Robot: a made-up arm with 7 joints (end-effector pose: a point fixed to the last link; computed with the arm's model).
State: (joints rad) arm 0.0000 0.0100 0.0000 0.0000 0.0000 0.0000 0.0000
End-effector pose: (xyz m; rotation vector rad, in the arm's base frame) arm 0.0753 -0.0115 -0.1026 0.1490 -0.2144 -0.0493
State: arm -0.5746 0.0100 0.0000 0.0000 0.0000 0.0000 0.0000
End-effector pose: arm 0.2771 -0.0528 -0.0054 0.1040 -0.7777 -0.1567
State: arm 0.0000 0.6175 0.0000 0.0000 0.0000 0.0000 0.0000
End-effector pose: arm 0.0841 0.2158 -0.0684 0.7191 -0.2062 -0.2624
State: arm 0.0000 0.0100 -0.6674 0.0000 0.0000 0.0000 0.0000
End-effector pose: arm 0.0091 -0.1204 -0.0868 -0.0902 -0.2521 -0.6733
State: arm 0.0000 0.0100 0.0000 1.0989 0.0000 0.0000 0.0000
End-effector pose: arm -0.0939 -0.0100 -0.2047 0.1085 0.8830 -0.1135
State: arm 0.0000 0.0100 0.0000 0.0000 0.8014 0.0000 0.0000
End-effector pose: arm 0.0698 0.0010 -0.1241 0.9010 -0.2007 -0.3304
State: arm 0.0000 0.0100 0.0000 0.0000 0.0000 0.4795 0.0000
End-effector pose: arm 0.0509 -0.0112 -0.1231 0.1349 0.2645 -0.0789
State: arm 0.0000 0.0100 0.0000 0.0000 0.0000 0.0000 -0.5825
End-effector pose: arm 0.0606 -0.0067 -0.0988 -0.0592 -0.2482 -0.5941
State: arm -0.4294 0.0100 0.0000 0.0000 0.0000 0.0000 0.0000
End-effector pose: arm 0.2323 -0.0399 -0.0405 0.1163 -0.6354 -0.1296
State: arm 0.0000 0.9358 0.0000 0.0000 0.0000 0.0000 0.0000
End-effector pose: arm 0.1016 0.3152 0.0000 1.0177 -0.1964 -0.3741
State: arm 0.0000 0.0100 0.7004 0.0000 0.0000 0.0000 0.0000
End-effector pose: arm 0.0594 0.1220 -0.0972 0.3878 -0.1576 0.6089
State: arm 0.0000 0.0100 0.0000 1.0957 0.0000 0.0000 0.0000
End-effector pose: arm -0.0933 -0.0100 -0.2047 0.1086 0.8798 -0.1133
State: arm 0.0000 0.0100 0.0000 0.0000 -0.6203 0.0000 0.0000
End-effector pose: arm 0.0802 -0.0075 -0.0837 -0.4332 -0.2090 0.1680
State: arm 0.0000 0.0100 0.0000 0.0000 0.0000 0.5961 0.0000
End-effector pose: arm 0.0436 -0.0112 -0.1261 0.1307 0.3809 -0.0857
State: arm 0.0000 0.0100 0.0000 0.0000 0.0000 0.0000 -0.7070
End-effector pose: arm 0.0580 -0.0046 -0.0981 -0.1048 -0.2538 -0.7102
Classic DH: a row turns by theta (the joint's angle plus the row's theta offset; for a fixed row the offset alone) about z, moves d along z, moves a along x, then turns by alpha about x. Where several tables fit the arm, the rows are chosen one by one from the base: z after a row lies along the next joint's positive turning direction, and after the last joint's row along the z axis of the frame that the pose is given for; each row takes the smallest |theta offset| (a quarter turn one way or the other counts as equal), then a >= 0, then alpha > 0; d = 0 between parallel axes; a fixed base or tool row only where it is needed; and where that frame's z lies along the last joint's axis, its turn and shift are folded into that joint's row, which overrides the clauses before.
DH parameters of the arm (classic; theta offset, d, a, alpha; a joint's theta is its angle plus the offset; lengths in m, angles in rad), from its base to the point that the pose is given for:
base (fixed): -0.071 0.3099 0.0074 -1.3004
joint 1: -1.3111 0.0438 -0.0153 -1.5708
joint 2: 1.2915 -0.0232 0.0174 1.5708
joint 3: 1.5708 -0.3368 0.0068 -1.5708
joint 4: 1.5708 -0.0112 0.0396 1.5708
joint 5: 0 0.1221 -0.022 -1.5708
joint 6: -1.5708 -0.0047 0.0626 1.5708
joint 7: -1.2817 -0.0409 0.0265 0.4862
tool (fixed): 1.2531 0.0177 0 0

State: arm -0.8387 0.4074 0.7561 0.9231 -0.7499 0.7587 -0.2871
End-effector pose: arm 0.3382 0.1614 -0.0321 -0.9762 0.0518 0.2293
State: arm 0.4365 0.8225 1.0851 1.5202 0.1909 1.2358 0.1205
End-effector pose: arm -0.2933 0.2975 0.0375 -0.1026 2.3445 1.3928
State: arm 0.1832 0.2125 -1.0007 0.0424 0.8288 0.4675 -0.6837
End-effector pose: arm -0.1301 -0.0170 -0.1128 0.5283 0.4307 -1.7564
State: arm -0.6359 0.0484 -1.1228 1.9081 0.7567 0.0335 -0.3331
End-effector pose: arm 0.1081 0.1284 -0.1714 1.3854 1.1707 -1.7223
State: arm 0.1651 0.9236 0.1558 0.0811 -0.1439 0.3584 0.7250
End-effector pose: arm 0.0381 0.3680 -0.0067 1.3185 0.1011 0.5442
